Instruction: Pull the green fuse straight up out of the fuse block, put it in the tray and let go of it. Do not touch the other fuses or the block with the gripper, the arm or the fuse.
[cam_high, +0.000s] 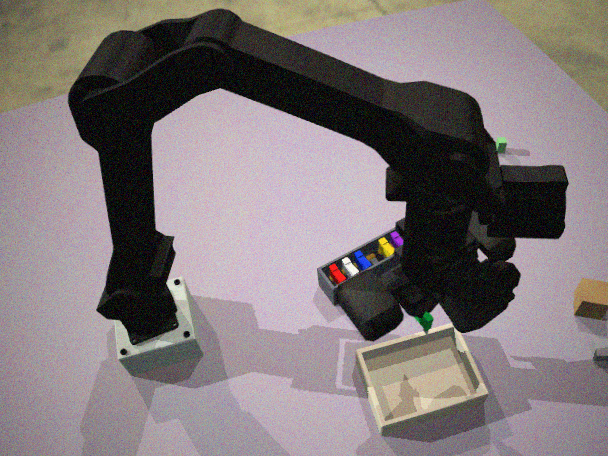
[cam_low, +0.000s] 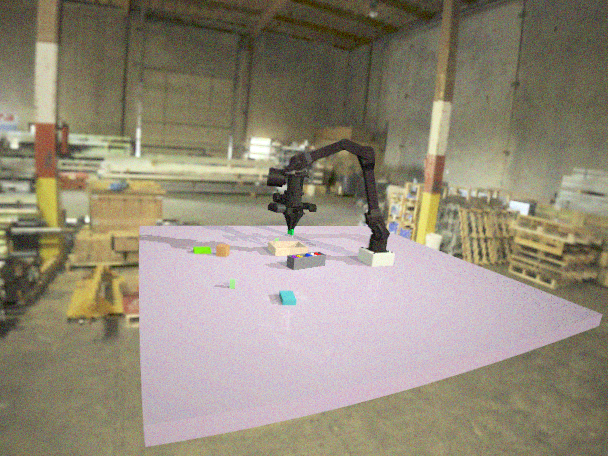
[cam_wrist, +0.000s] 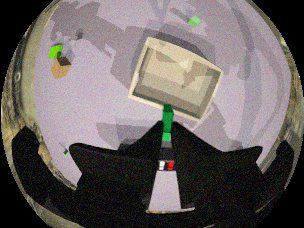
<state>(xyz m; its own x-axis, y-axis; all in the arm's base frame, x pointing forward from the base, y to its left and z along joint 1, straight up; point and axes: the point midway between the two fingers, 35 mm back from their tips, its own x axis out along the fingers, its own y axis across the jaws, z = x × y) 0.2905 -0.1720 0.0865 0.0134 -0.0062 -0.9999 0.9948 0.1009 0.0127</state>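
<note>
Right now my gripper tip is 2 cm past the tray, 4 cm to the left of it and 9 cm above it. From my gripper tip the other things lie so: small green cube 32 cm ahead, 25 cm to the left, 9 cm below; green fuse 1 cm below; brown block 24 cm ahead, 5 cm to the right, 8 cm below.
</note>
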